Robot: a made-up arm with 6 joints.
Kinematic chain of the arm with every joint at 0, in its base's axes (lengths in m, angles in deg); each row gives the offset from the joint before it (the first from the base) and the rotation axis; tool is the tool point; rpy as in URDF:
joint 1: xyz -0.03 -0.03 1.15 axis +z
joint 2: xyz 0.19 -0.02 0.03 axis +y
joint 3: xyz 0.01 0 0.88 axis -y
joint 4: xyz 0 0.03 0.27 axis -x
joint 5: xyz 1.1 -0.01 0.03 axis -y
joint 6: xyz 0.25 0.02 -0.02 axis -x
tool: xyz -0.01 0 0.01 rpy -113.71 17.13 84.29
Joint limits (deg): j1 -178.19..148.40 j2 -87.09..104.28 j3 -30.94..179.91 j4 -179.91..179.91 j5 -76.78..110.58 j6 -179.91..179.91
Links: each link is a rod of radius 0.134 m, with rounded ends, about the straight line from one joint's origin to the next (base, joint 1, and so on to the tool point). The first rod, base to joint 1, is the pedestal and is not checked.
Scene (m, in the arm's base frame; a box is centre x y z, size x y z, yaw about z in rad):
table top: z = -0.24
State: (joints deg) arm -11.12 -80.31 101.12 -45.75 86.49 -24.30
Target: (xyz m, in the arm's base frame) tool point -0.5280 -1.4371 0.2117
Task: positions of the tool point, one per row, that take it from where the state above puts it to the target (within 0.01 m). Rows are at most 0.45 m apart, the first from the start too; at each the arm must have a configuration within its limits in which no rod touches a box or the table.
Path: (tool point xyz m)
1: -1.7853 -0.2521 0.7330
2: -1.6582 -0.6181 0.6206
3: -1.4502 -0.9350 0.5113
4: -1.1780 -1.1848 0.4062
5: -0.8628 -1.3541 0.3061
6: -0.5280 -1.4371 0.2117

